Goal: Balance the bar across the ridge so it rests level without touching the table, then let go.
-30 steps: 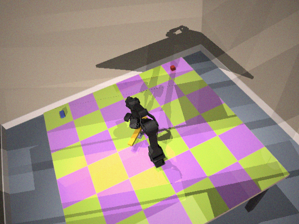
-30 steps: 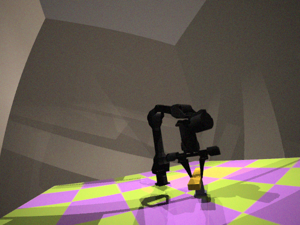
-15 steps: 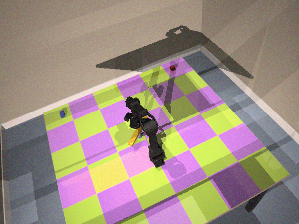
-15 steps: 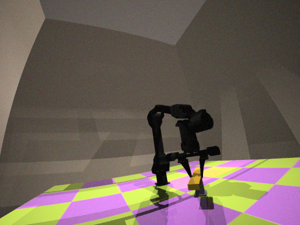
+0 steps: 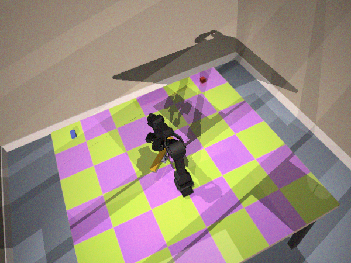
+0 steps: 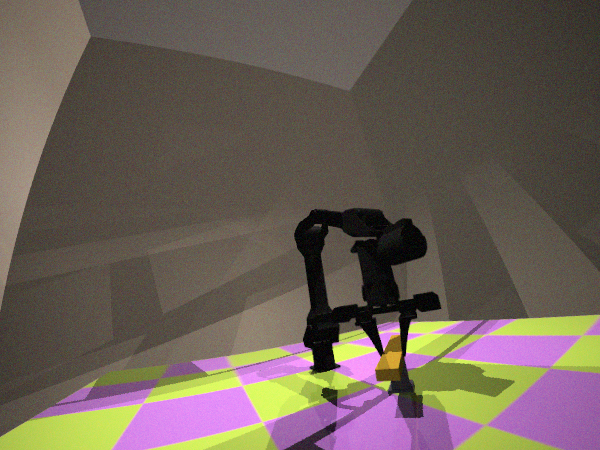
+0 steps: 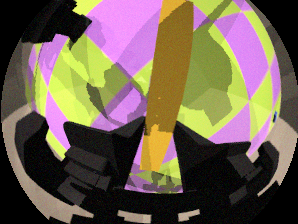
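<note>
Right now my gripper tip is 2 cm past the orange bar and 2 cm to the right of it. From my gripper tip the other things lie so: small blue block (47 cm ahead, 49 cm to the left, 5 cm below); small red cube (47 cm ahead, 51 cm to the right, 5 cm below).
</note>
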